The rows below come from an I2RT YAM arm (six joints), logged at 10 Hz.
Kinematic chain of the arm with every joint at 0, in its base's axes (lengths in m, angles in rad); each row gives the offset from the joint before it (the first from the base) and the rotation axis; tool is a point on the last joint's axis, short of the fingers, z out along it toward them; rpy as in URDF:
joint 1: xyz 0 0 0.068 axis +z
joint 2: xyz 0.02 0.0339 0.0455 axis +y
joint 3: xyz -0.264 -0.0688 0 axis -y
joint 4: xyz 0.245 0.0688 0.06 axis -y
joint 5: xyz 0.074 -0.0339 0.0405 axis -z
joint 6: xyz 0.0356 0 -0.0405 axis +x
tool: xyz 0 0 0 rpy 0 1.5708 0
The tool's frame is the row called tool.
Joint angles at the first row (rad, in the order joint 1, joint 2, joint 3, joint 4, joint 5, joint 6):
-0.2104, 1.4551, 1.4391, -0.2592, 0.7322, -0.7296
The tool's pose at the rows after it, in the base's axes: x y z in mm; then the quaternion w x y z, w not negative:
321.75 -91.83 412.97 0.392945 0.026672 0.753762 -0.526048
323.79 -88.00 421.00 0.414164 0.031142 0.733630 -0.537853
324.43 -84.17 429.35 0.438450 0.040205 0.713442 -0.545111
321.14 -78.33 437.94 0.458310 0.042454 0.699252 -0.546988
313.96 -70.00 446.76 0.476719 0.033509 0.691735 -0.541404
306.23 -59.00 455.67 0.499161 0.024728 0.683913 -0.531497
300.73 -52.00 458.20 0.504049 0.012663 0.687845 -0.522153
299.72 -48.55 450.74 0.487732 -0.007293 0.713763 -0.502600
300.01 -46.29 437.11 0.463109 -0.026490 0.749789 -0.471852
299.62 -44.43 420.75 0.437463 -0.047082 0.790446 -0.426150
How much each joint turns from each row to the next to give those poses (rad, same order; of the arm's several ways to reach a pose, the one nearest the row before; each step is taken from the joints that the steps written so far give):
0.0050, 0.0000, 0.0000, 0.0858, 0.0180, -0.0343
0.0133, 0.0000, 0.0000, 0.0809, 0.0118, -0.0332
0.0122, -0.0023, 0.0000, 0.0767, 0.0076, -0.0194
0.0157, -0.0144, 0.0000, 0.0408, 0.0000, -0.0142
0.0206, -0.0283, 0.0000, 0.0019, -0.0168, -0.0080
0.0301, -0.0301, 0.0001, -0.0004, -0.0152, 0.0004
0.0198, -0.0210, -0.0001, -0.0351, -0.0111, 0.0061
0.0092, -0.0053, 0.0054, -0.1072, -0.0209, 0.0378
0.0046, 0.0023, 0.0026, -0.1369, -0.0325, 0.0656
0.0000, 0.0057, 0.0012, -0.1488, -0.0641, 0.0812

